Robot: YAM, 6 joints.
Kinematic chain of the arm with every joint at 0, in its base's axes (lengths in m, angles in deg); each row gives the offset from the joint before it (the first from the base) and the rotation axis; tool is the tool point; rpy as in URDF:
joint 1: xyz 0 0 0.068 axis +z
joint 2: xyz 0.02 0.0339 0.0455 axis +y
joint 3: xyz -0.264 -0.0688 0 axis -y
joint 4: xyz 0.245 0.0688 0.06 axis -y
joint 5: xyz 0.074 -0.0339 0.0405 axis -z
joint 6: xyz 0.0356 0 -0.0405 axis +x
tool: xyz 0 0 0 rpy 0 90 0
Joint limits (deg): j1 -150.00..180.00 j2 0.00..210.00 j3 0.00..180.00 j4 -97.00..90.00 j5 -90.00..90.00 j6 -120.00..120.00
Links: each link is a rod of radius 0.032 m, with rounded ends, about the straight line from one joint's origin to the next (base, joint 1, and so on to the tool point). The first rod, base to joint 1, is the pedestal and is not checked.
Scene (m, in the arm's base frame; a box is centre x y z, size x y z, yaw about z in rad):
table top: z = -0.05
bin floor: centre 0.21 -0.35 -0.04 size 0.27 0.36 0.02 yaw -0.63
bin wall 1: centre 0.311 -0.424 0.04 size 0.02 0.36 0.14 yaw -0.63
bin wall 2: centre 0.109 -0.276 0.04 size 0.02 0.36 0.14 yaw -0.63
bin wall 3: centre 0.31 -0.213 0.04 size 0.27 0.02 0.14 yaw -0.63
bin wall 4: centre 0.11 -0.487 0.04 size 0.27 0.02 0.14 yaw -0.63
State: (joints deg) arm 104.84 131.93 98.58 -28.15 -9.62 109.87
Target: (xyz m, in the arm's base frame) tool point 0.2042 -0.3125 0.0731
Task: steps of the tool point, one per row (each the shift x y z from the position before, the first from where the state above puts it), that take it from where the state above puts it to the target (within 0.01 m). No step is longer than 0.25 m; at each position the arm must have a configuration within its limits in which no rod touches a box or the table.
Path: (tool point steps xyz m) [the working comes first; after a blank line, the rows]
Joints at the target: -56.29 124.74 75.08 -41.11 5.74 109.87
Straight joint move there: touches bin wall 3.

1: 0.0944 0.0177 0.1761
2: 0.0862 -0.0728 0.1711
3: 0.0353 -0.1469 0.1358
4: -0.0422 -0.1796 0.0760
5: -0.1181 -0.1602 0.0016
6: 0.0974 0.0961 0.0027
7: 0.1249 0.0417 -0.0342
8: 0.1216 -0.0187 -0.0670
9: 0.0891 -0.0694 -0.0926
10: 0.0367 -0.0975 -0.1089
11: -0.0216 -0.0970 -0.1145
12: -0.0706 -0.0696 -0.1090
13: -0.0986 -0.0247 -0.0935

